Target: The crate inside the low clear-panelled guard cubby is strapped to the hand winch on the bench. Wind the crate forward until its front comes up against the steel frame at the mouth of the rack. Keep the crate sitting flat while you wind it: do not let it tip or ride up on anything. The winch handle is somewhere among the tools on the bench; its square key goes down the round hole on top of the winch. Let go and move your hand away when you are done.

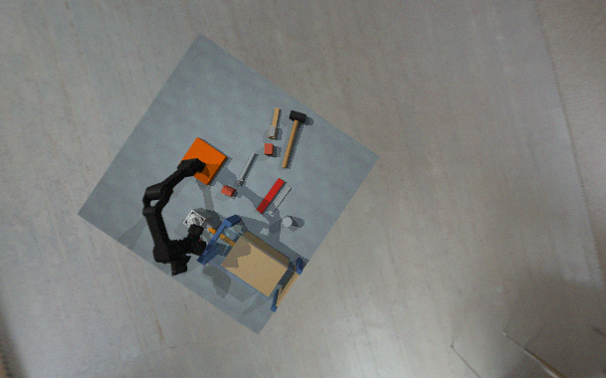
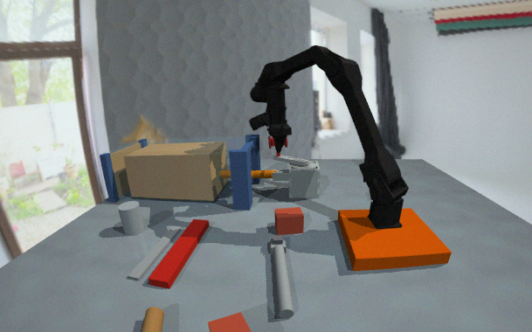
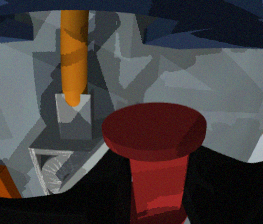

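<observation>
My gripper tip is 80 mm short of the frame, 50 mm to the right of it and 10 mm above it. Round my gripper tip: grey crank handle 30 mm behind, 20 mm to the left, 10 mm below; grey winch 90 mm behind, 60 mm to the left, 80 mm below; red knob 20 mm above.
</observation>
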